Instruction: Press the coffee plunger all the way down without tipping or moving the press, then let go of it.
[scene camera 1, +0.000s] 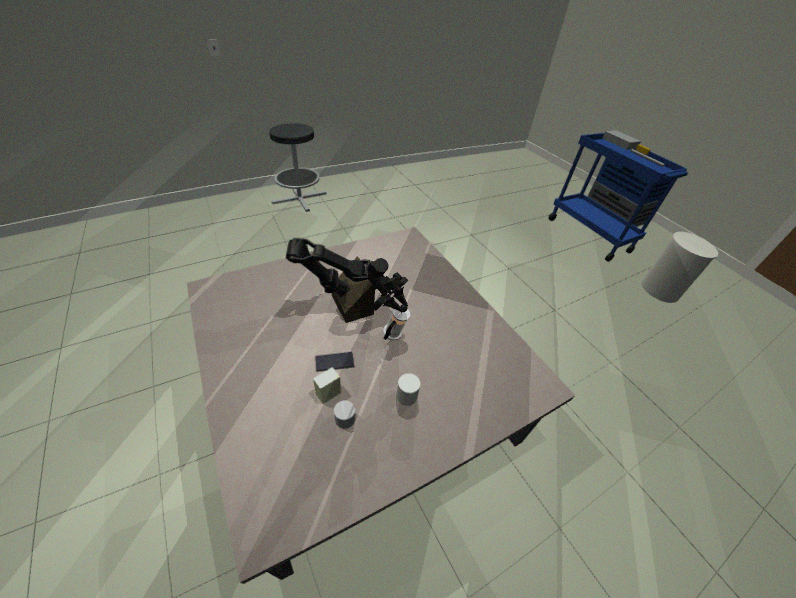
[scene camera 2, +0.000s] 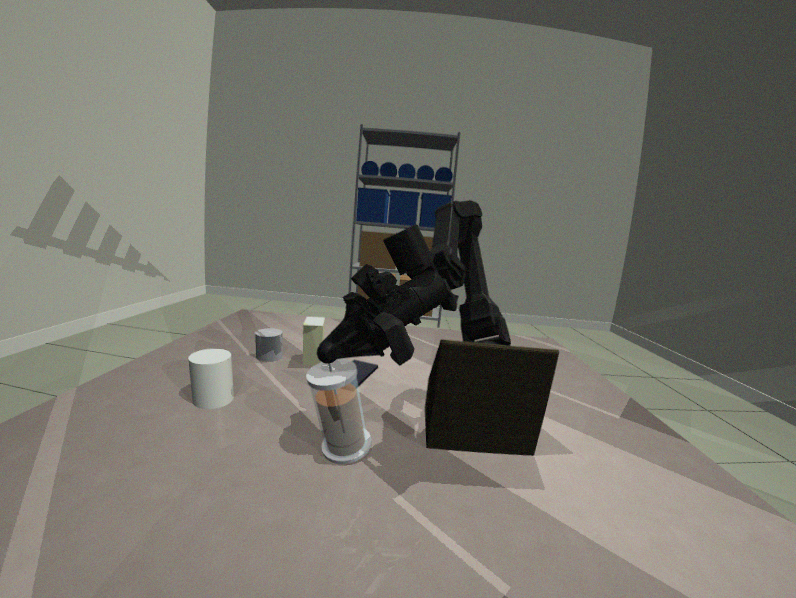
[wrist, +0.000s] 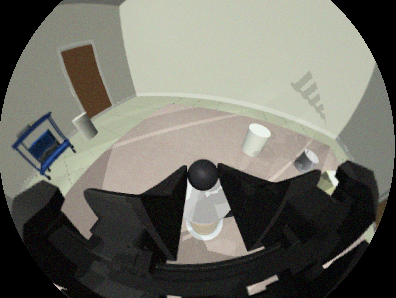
my gripper: scene camera 1; scene camera 2 323, 352; wrist
same spot on my gripper: (wrist: 296, 210) = (scene camera 1: 390, 297)
